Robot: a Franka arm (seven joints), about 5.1 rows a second.
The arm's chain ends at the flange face. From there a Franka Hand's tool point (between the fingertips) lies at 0.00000 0.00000 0.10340 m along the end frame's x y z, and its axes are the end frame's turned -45 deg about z.
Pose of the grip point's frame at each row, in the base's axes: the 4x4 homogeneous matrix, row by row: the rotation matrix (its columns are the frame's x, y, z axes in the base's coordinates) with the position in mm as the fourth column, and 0 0 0 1 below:
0.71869, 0.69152, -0.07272, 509.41; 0.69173, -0.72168, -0.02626, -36.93; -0.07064, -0.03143, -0.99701, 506.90; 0, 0, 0, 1
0.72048, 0.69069, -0.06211, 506.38; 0.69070, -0.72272, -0.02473, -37.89; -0.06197, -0.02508, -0.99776, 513.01; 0, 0, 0, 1
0.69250, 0.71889, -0.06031, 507.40; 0.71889, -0.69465, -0.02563, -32.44; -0.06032, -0.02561, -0.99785, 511.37; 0, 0, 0, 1
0.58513, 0.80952, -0.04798, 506.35; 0.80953, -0.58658, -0.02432, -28.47; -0.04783, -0.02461, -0.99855, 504.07; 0, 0, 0, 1
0.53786, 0.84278, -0.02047, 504.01; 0.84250, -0.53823, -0.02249, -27.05; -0.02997, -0.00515, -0.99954, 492.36; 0, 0, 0, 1
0.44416, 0.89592, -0.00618, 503.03; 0.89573, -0.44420, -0.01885, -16.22; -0.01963, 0.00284, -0.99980, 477.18; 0, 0, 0, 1
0.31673, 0.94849, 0.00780, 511.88; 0.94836, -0.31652, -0.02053, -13.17; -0.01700, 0.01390, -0.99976, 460.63; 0, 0, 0, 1
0.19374, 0.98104, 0.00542, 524.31; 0.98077, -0.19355, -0.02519, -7.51; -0.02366, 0.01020, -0.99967, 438.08; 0, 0, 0, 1
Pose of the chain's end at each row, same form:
0.99717, -0.01921, -0.07272, 516.93; -0.02118, -0.99943, -0.02626, -34.21; -0.07217, 0.02773, -0.99701, 609.99; 0, 0, 0, 1
0.99785, -0.02106, -0.06211, 512.80; -0.02264, -0.99944, -0.02473, -35.33; -0.06155, 0.02609, -0.99776, 616.18; 0, 0, 0, 1
0.99800, 0.01866, -0.06031, 513.64; 0.01714, -0.99952, -0.02563, -29.79; -0.06076, 0.02454, -0.99785, 614.55; 0, 0, 0, 1
0.98617, 0.15867, -0.04798, 511.31; 0.15765, -0.98720, -0.02432, -25.96; -0.05122, 0.01642, -0.99855, 607.32; 0, 0, 0, 1
0.97626, 0.21561, -0.02047, 506.13; 0.21515, -0.97632, -0.02249, -24.72; -0.02483, 0.01755, -0.99954, 595.71; 0, 0, 0, 1
0.94758, 0.31944, -0.00618, 503.67; 0.31928, -0.94747, -0.01885, -14.27; -0.01187, 0.01589, -0.99980, 580.56; 0, 0, 0, 1
0.89465, 0.44672, 0.00780, 511.07; 0.44678, -0.89441, -0.02053, -11.05; -0.00219, 0.02185, -0.99976, 564.01; 0, 0, 0, 1
0.83069, 0.55671, 0.00542, 523.75; 0.55665, -0.83037, -0.02519, -4.91; -0.00952, 0.02394, -0.99967, 541.45; 0, 0, 0, 1

